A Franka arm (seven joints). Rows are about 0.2 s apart.
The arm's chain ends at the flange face. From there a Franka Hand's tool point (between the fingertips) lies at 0.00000 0.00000 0.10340 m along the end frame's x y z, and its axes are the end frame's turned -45 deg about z.
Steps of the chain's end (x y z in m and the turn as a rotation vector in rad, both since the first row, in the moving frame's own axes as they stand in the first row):
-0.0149, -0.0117, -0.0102, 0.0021, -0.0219, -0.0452
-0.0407, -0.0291, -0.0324, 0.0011, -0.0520, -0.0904
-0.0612, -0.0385, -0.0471, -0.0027, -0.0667, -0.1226
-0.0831, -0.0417, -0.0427, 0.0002, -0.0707, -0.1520
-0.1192, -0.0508, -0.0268, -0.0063, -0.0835, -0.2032
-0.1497, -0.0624, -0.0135, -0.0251, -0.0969, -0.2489
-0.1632, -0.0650, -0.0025, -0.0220, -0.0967, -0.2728
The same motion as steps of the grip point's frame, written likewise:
-0.0037, -0.0205, -0.0102, 0.0170, -0.0140, -0.0452
-0.0121, -0.0531, -0.0325, 0.0375, -0.0360, -0.0904
-0.0214, -0.0749, -0.0473, 0.0453, -0.0491, -0.1226
-0.0348, -0.0930, -0.0430, 0.0501, -0.0499, -0.1520
-0.0555, -0.1251, -0.0272, 0.0546, -0.0635, -0.2032
-0.0712, -0.1541, -0.0140, 0.0508, -0.0863, -0.2489
-0.0787, -0.1656, -0.0030, 0.0528, -0.0839, -0.2728

